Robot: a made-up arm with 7 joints.
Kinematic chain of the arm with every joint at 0, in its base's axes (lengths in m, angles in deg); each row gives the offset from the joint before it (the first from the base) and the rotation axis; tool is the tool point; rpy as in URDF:
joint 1: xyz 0 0 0.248 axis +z
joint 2: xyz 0 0 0 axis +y
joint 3: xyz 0 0 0.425 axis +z
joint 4: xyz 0.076 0 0 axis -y
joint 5: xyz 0.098 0 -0.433 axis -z
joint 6: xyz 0 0 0 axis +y
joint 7: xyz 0.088 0 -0.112 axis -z
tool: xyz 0 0 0 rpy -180 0 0
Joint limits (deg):
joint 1: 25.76..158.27
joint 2: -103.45..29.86
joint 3: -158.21..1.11
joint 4: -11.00..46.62
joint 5: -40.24..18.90
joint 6: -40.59..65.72
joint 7: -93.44..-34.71
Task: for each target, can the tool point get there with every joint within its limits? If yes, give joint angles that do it. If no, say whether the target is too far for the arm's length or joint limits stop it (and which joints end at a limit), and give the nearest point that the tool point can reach.
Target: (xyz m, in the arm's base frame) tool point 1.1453 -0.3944 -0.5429
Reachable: no: too far | nearest point 0.5081 -0.1750 -0.1029 | short by 0.805 m
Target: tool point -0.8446 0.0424 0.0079
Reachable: no: joint limits stop it (at a limit: joint 1, joint 2, joint 3, joint 4, joint 5) | nearest point -0.5909 0.1447 0.1352 | short by 0.302 m
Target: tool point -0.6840 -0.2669 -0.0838
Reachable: no: joint limits stop it (at a limit: joint 1, joint 3, joint 4, joint 5, joint 6) | nearest point -0.4276 -0.3942 -0.0042 | short by 0.297 m
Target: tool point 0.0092 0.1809 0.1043
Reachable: yes | joints 123.86 -3.70 -42.62 -3.56 -18.95 23.18 -40.44
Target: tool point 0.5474 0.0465 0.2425
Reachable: yes | joints 127.03 -22.36 -121.75 33.67 -6.62 -13.19 -73.84
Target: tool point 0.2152 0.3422 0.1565
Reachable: yes | joints 78.79 5.66 -23.76 20.73 -26.69 17.35 -51.94
